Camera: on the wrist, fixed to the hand. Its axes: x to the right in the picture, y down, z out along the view.
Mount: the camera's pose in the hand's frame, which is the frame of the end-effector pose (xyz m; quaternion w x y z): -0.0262 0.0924 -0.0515 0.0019 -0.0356 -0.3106 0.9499
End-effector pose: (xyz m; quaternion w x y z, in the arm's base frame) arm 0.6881 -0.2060 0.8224 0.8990 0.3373 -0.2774 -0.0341
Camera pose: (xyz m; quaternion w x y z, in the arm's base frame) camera 0.6812 -0.0981 0.8359 0.0401 0.3054 0.5989 -0.7392
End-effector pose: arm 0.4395 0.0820 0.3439 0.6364 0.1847 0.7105 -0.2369
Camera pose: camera 0.4527 0.1882 0.3645 0.4535 0.5790 -0.3633 0.5720
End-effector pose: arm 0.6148 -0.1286 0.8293 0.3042 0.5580 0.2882 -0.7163
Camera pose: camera 0.7220 -0.1468 0.8372 0.7903 0.0415 -0.5985 0.1245
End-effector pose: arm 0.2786 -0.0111 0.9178 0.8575 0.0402 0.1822 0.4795
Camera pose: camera 0.1735 0.0111 0.8996 0.3958 -0.2915 0.3212 -0.8094
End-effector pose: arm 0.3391 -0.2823 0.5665 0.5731 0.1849 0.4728 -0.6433
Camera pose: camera 0.4149 -0.2157 0.5254 0.7656 0.2292 -0.3298 0.5026
